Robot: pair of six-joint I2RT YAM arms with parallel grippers.
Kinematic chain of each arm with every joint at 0, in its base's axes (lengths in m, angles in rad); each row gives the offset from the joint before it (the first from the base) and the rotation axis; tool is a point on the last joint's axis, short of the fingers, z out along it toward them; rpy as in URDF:
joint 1: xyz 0 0 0.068 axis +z
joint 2: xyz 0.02 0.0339 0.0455 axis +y
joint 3: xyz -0.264 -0.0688 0 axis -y
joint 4: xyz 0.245 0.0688 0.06 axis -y
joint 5: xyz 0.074 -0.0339 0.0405 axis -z
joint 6: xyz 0.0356 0 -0.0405 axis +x
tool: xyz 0 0 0 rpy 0 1.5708 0
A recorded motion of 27 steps. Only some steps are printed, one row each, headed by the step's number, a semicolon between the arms.
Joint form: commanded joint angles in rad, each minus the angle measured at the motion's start. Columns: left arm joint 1, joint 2, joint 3, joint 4, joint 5, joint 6; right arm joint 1, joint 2, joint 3, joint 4, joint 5, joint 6.
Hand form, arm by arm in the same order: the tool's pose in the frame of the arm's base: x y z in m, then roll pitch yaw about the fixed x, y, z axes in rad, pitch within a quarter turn. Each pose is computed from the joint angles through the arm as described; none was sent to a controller.
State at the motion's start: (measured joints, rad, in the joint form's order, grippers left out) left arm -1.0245 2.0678 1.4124 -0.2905 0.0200 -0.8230; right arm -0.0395 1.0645 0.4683 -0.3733 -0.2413 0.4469
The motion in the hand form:
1: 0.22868 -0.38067 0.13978 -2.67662 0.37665 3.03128; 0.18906 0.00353 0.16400 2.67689 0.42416 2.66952
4: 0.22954 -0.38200 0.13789 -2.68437 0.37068 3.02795; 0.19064 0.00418 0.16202 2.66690 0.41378 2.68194
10: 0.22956 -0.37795 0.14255 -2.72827 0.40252 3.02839; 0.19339 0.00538 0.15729 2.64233 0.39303 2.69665
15: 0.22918 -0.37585 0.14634 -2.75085 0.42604 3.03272; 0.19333 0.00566 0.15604 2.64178 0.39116 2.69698
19: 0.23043 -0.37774 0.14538 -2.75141 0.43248 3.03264; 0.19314 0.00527 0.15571 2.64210 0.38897 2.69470
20: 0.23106 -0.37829 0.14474 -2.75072 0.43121 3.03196; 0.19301 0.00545 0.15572 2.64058 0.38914 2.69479
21: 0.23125 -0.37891 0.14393 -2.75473 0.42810 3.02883; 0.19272 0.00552 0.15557 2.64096 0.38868 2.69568
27: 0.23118 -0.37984 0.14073 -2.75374 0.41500 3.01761; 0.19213 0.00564 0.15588 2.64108 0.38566 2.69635
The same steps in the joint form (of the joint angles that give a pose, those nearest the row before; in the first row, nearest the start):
1: -0.0045 0.0429 0.0110 -0.0035 -0.0092 -0.0088; 0.0117 0.0120 0.0003 -0.0173 -0.0078 -0.0308
4: -0.0043 0.0534 0.0220 -0.0134 -0.0085 -0.0084; 0.0119 0.0283 0.0007 -0.0089 -0.0272 -0.0380
10: -0.0036 0.0368 0.0191 -0.0397 -0.0594 0.0050; 0.0118 0.0594 -0.0029 0.0148 -0.0649 -0.0434
15: -0.0047 0.0246 0.0165 -0.0512 -0.0935 0.0096; 0.0131 0.0626 -0.0065 0.0204 -0.0655 -0.0420
19: -0.0048 0.0331 0.0248 -0.0473 -0.0982 0.0123; 0.0110 0.0630 -0.0073 0.0197 -0.0659 -0.0414
20: -0.0041 0.0369 0.0282 -0.0470 -0.0962 0.0130; 0.0118 0.0620 -0.0080 0.0204 -0.0669 -0.0407
21: -0.0044 0.0415 0.0330 -0.0521 -0.0953 0.0138; 0.0121 0.0611 -0.0089 0.0197 -0.0670 -0.0412
27: -0.0044 0.0507 0.0357 -0.0526 -0.0799 0.0179; 0.0124 0.0582 -0.0084 0.0136 -0.0681 -0.0408

